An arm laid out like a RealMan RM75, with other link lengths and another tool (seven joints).
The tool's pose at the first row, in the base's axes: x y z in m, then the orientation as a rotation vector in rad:
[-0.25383, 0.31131, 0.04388, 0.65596, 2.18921, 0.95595]
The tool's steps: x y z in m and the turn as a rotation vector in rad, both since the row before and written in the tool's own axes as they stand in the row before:
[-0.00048, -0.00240, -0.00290, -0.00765, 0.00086, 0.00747]
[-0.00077, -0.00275, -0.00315, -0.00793, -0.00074, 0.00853]
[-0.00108, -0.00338, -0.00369, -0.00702, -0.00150, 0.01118]
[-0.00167, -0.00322, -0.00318, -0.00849, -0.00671, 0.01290]
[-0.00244, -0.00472, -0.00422, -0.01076, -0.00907, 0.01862]
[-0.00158, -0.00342, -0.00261, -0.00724, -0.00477, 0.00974]
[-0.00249, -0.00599, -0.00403, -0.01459, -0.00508, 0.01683]
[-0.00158, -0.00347, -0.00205, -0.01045, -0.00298, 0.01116]
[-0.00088, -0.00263, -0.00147, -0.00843, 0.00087, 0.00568]
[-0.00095, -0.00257, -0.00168, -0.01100, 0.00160, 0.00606]
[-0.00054, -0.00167, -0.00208, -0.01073, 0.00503, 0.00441]
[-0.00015, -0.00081, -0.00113, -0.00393, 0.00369, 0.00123]
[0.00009, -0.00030, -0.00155, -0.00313, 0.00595, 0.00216]
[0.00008, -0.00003, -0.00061, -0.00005, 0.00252, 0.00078]
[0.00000, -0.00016, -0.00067, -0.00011, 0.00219, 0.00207]
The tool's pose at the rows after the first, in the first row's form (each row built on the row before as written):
[-0.25605, 0.30824, 0.04371, 0.66070, 2.18426, 0.96815]
[-0.25833, 0.30466, 0.04346, 0.66707, 2.17754, 0.98032]
[-0.26092, 0.30026, 0.04306, 0.67716, 2.17030, 0.99249]
[-0.26274, 0.29581, 0.04267, 0.69037, 2.15729, 1.00419]
[-0.26514, 0.28953, 0.04178, 0.70982, 2.13981, 1.01977]
[-0.26672, 0.28535, 0.04077, 0.71919, 2.12950, 1.02946]
[-0.26930, 0.27851, 0.03856, 0.73314, 2.11285, 1.04996]
[-0.27051, 0.27462, 0.03710, 0.74182, 2.10150, 1.06446]
[-0.27157, 0.27196, 0.03582, 0.74379, 2.09558, 1.07624]
[-0.27273, 0.26919, 0.03467, 0.74464, 2.08839, 1.09113]
[-0.27428, 0.26698, 0.03431, 0.74238, 2.08445, 1.10684]
[-0.27519, 0.26593, 0.03414, 0.74036, 2.08459, 1.11347]
[-0.27648, 0.26509, 0.03452, 0.73882, 2.08701, 1.12116]
[-0.27700, 0.26483, 0.03473, 0.73862, 2.08895, 1.12311]
[-0.27753, 0.26442, 0.03488, 0.73998, 2.09038, 1.12563]

